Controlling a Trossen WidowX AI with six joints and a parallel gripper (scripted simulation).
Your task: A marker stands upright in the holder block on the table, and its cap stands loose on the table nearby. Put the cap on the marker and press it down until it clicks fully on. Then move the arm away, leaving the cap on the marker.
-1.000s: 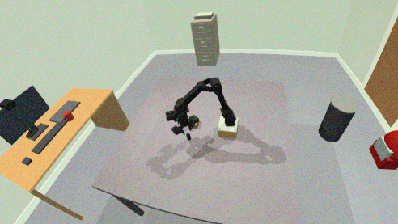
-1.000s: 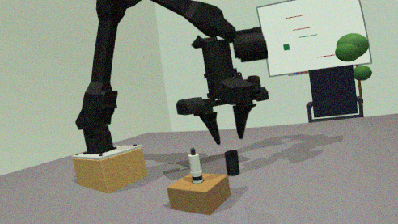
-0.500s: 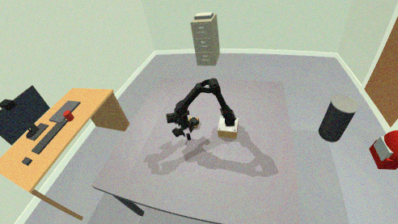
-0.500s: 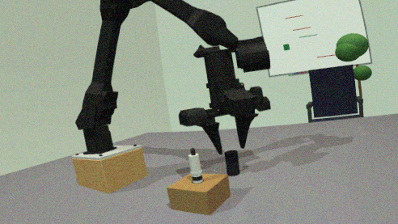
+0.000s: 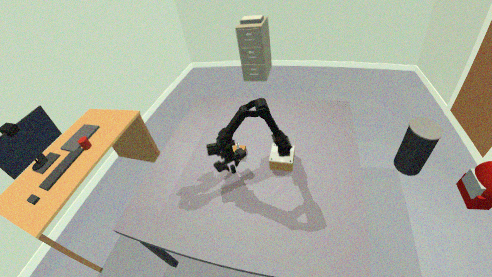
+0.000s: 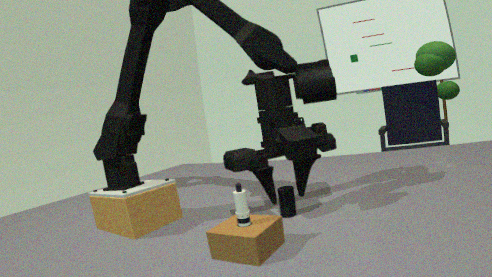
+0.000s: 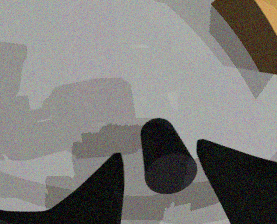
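My gripper tip is now right at the black cap. Round my gripper tip: tan holder block 140 mm to the right, 30 mm behind, 10 mm below.
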